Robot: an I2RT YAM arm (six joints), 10 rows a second.
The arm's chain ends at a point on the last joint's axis. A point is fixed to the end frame.
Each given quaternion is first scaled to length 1.
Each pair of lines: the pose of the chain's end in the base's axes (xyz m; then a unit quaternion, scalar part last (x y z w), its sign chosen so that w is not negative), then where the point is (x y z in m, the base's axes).
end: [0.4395, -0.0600, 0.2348, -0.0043, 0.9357, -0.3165, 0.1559]
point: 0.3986 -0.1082 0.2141
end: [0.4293, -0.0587, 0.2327, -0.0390, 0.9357, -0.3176, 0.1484]
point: 0.3907 -0.1096 0.2141
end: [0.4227, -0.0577, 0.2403, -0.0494, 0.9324, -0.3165, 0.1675]
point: 0.3863 -0.1098 0.2207
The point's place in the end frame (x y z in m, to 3 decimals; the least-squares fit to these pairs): 0.050 -0.030 0.032
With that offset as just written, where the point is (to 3 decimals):
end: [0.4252, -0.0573, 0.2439, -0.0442, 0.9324, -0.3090, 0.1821]
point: 0.390 -0.109 0.222
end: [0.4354, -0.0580, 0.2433, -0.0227, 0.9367, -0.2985, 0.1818]
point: 0.398 -0.108 0.220
